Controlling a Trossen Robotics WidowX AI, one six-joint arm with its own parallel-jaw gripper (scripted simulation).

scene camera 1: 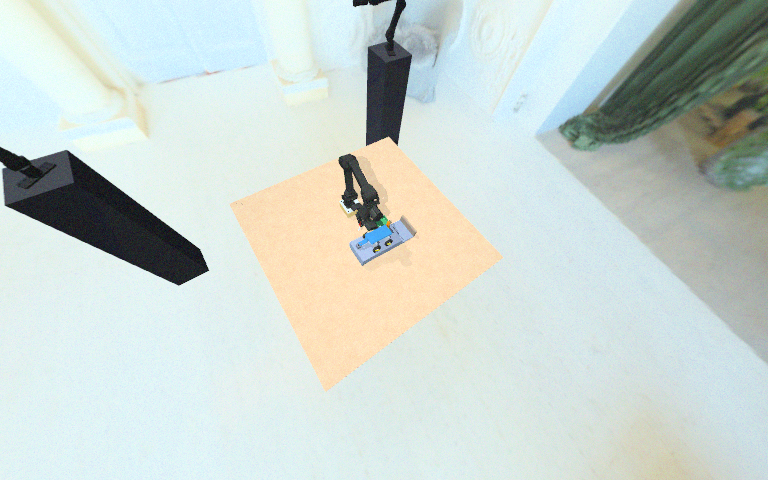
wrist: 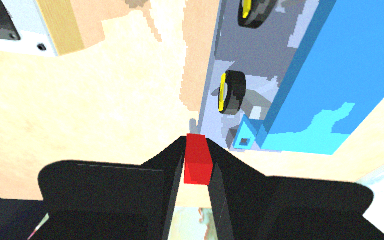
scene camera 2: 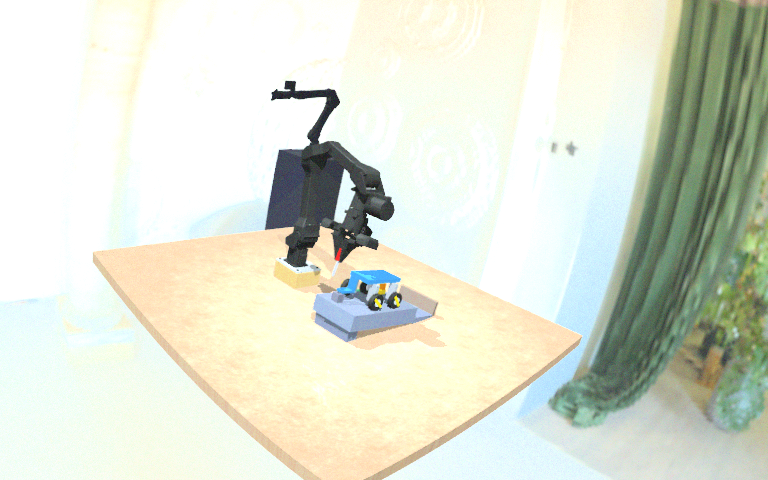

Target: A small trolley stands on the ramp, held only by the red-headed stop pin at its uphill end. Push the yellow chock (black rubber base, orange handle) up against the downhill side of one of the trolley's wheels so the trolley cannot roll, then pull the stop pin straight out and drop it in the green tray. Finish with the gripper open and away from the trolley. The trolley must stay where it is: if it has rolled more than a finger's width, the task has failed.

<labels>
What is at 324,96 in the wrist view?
A blue-topped trolley.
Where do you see a blue-topped trolley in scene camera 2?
370,278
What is my gripper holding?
A red-headed stop pin.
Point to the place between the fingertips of my gripper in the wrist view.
194,142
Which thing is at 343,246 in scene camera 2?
My gripper.
</labels>
